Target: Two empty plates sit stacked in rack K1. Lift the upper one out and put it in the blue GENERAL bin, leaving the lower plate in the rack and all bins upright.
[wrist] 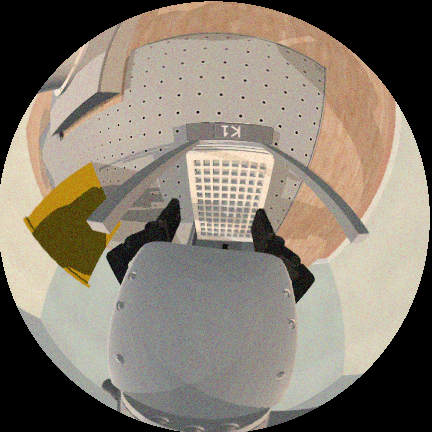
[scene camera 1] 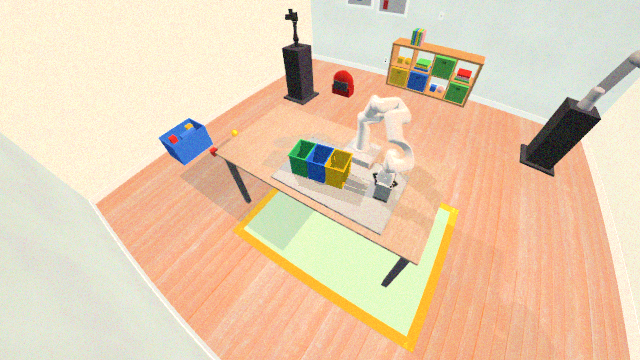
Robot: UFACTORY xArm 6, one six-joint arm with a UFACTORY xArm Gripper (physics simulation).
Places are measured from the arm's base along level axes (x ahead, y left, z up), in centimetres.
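Pixels of known places: gripper, fingertip midpoint: (wrist: 216, 213); arm's base at its link origin: (scene camera 1: 361, 147).
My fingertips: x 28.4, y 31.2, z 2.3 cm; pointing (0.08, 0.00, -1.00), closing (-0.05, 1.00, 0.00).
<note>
Ahead of a thing's pixels: the offset from my fingertips to its top centre. "pt": to the spot under its first point. Level surfaces: height alone.
Rack K1 {dx -1.7, dy +0.9, dz +9.3 cm} (scene camera 1: 382, 194) (wrist: 205, 132) is grey, with two raised side rails flaring out in the wrist view. A white plate with a grid of square wells {pt dx -6.2, dy +0.0, dz -0.8 cm} (wrist: 227, 155) lies in it as the top one of the stack. Thin pale edges show at its labelled end; the lower plate cannot be clearly told apart. My gripper (scene camera 1: 385, 183) (wrist: 216, 213) is open and empty, low at the rack, with its black fingertips on either side of the plate's near end. The blue bin {dx +8.1, dy -43.4, dz +12.4 cm} (scene camera 1: 317, 170) stands upright between the green bin {dx +10.8, dy -56.4, dz +12.4 cm} (scene camera 1: 300, 164) and yellow bin {dx +5.4, dy -30.5, dz +12.4 cm} (scene camera 1: 338, 175) (wrist: 70, 185).
The rack and bins stand on a grey perforated board {dz -5.5 cm} (scene camera 1: 350, 206) (wrist: 165, 80) on the wooden table {dz -6.8 cm} (scene camera 1: 290, 120). The yellow bin is the bin nearest the rack. The rack's side rails rise close outside my fingers. The arm's base stands behind the bins.
</note>
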